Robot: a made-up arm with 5 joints.
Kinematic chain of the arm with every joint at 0, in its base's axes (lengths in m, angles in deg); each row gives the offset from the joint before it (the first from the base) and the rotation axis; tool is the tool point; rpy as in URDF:
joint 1: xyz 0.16 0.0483 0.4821 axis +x
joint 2: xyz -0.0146 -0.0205 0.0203 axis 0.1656 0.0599 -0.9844
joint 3: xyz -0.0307 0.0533 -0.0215 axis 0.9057 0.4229 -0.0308
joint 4: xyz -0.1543 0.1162 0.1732 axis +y
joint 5: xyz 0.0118 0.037 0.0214 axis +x
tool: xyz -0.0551 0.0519 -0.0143 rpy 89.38 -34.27 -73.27
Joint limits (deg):
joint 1: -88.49..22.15
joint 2: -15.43..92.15
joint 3: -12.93..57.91
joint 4: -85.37..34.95
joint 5: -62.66..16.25
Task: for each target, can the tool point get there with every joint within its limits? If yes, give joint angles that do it. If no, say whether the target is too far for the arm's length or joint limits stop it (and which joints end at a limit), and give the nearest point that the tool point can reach.
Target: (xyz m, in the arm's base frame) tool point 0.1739 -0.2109 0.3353
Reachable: no: joint limits stop it (at a limit: joint 1, joint 3, joint 5) | nearest point 0.0936 0.1513 0.2177 | short by 0.389 m
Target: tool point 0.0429 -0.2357 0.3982
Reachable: no: joint limits stop it (at a limit: joint 1, joint 2, joint 3, joint 4, joint 5) | nearest point 0.0192 -0.1107 0.7322 | short by 0.357 m
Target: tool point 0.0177 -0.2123 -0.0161
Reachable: no: too far | nearest point 0.0147 0.1431 0.1760 | short by 0.404 m
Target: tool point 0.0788 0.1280 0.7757
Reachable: yes | joints 5.00 32.99 45.35 -28.41 -33.87
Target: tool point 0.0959 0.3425 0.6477
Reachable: yes | joints -37.31 41.97 37.59 8.56 -26.71
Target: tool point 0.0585 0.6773 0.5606
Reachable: no: too far | nearest point 0.0935 0.4298 0.5297 | short by 0.252 m
